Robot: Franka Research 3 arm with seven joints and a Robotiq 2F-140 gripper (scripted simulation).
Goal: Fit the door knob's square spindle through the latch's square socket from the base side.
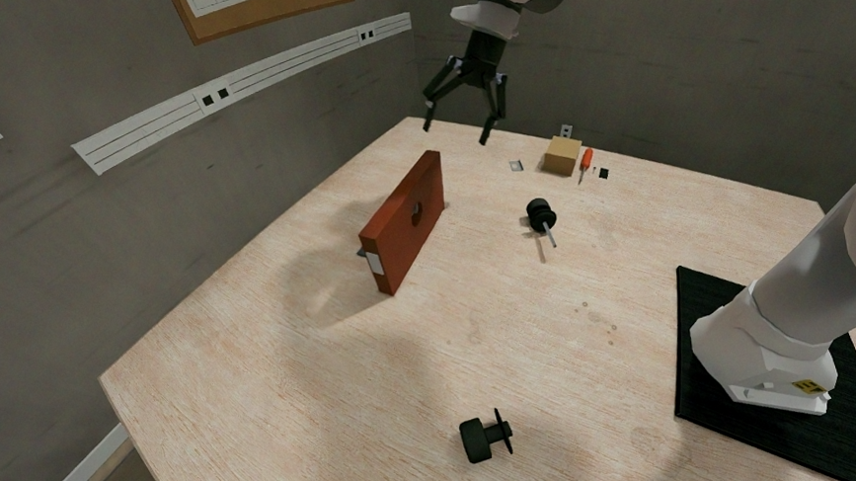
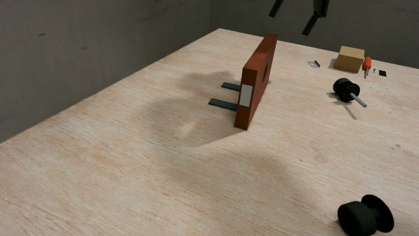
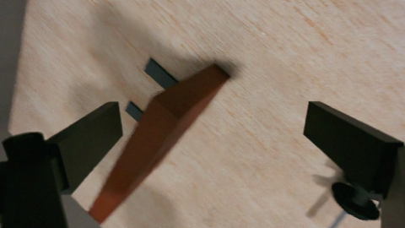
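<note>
Right now my hand is 230 mm past the black door knob, 30 mm to the right of it and 170 mm above it. Also, from my hand: red-brown wooden door slab: 30 mm ahead, 190 mm to the left, 110 mm below; then grey latch plate: 20 mm ahead, 340 mm to the left, 100 mm below; then tan box: 230 mm behind, 300 mm to the right, 170 mm below.
</note>
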